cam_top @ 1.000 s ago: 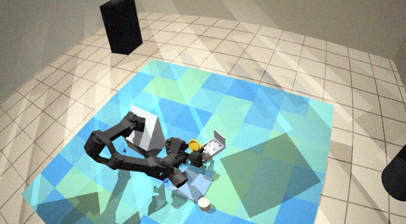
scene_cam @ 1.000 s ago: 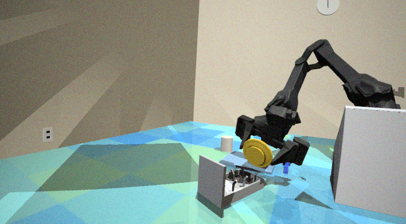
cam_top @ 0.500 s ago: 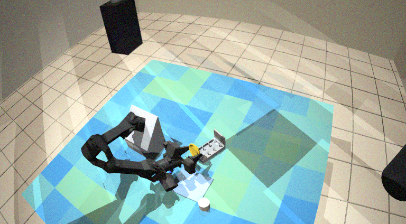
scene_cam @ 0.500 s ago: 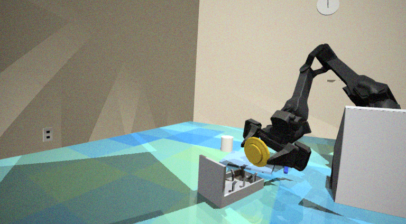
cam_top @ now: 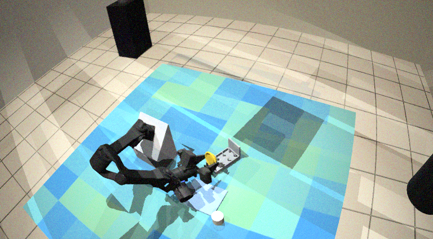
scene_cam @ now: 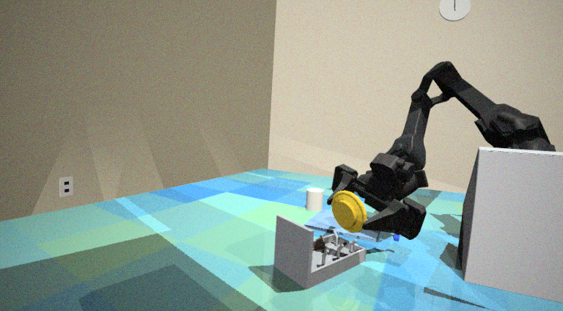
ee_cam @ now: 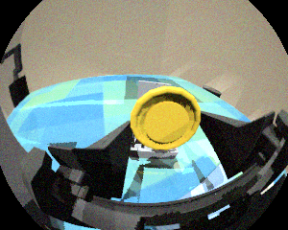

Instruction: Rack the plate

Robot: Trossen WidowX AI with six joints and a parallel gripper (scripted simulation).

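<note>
The grey dish rack lies 5 cm to the left of my gripper tip, 5 cm below it and 2 cm ahead of it. The rest, counted from my gripper tip: grey-blue slab: 15 cm to the right, 7 cm below, 2 cm ahead; blue piece: 15 cm to the right, 9 cm behind, 7 cm below; yellow plate: 1 cm to the right.
</note>
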